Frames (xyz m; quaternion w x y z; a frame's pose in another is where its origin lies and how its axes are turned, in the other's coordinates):
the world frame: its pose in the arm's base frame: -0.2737 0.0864 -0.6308 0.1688 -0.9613 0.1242 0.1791
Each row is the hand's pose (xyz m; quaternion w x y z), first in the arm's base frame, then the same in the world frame.
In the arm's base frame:
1: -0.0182 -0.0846 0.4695 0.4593 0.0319 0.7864 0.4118
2: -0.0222 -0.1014 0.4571 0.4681 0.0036 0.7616 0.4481
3: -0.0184 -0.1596 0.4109 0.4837 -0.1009 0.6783 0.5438
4: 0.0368 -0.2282 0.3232 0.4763 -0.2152 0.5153 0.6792
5: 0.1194 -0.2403 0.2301 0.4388 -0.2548 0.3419 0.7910
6: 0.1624 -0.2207 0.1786 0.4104 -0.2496 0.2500 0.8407
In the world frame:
1: -0.1633 -0.2286 -1.1074 0.2183 0.5366 -0.3259 0.7472
2: -0.1591 -0.2086 -1.1015 0.2504 0.5313 -0.3610 0.7244
3: -0.1274 -0.1437 -1.0835 0.3603 0.5019 -0.4503 0.6447
4: -0.0314 -0.0731 -1.0484 0.4729 0.4295 -0.5865 0.4979
5: 0.0815 -0.0607 -0.9960 0.5031 0.3418 -0.7115 0.3519
6: 0.1368 -0.0770 -0.9565 0.4908 0.2927 -0.7722 0.2777

